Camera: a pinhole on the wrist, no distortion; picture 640 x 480 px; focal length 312.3 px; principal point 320.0 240.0 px. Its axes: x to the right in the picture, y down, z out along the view. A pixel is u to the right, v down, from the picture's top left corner.
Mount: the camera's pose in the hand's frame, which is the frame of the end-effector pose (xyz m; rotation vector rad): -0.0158 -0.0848 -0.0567 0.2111 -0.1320 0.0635
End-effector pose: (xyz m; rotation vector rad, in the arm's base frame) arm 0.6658 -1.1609 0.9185 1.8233 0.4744 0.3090
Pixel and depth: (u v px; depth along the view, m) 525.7 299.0 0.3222
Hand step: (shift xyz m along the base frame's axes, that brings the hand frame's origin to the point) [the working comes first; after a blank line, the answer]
In the camera's frame: 0.2122 0.0609 0.3222

0.2492 -0.1608 -0.1724
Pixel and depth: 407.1 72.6 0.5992
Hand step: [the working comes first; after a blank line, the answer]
In the camera's frame: 0.1671 -0.3212 0.5992

0.2155 -0.2316 -0.6399
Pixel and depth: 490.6 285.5 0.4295
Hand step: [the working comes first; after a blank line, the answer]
In the camera's frame: 0.2346 0.0626 0.4295

0.3009 -0.2427 -0.2237
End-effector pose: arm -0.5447 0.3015 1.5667 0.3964 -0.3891 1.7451
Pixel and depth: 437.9 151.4 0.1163
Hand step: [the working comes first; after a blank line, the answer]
In the camera's frame: 0.0439 -0.0330 0.1163

0.1365 0.0160 0.0626
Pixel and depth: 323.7 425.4 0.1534
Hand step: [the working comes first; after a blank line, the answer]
In the camera's frame: 0.0018 0.0911 0.1534

0.0418 -0.0802 0.0807
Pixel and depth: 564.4 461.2 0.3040
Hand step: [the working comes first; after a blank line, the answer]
In the camera's frame: 0.2379 0.2153 0.3040

-0.0865 -0.0177 0.3518
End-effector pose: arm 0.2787 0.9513 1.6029 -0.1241 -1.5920 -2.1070
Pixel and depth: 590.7 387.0 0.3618
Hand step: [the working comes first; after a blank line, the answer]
In the camera's frame: 0.3136 0.1703 0.3618

-0.2791 0.2622 0.2190
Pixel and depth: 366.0 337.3 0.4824
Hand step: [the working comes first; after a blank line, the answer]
In the camera's frame: 0.0711 0.1503 0.4824

-0.0996 0.4299 0.1031
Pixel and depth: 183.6 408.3 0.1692
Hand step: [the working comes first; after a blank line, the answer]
In the camera's frame: -0.0739 0.0912 0.1692

0.0616 0.1523 -0.0366
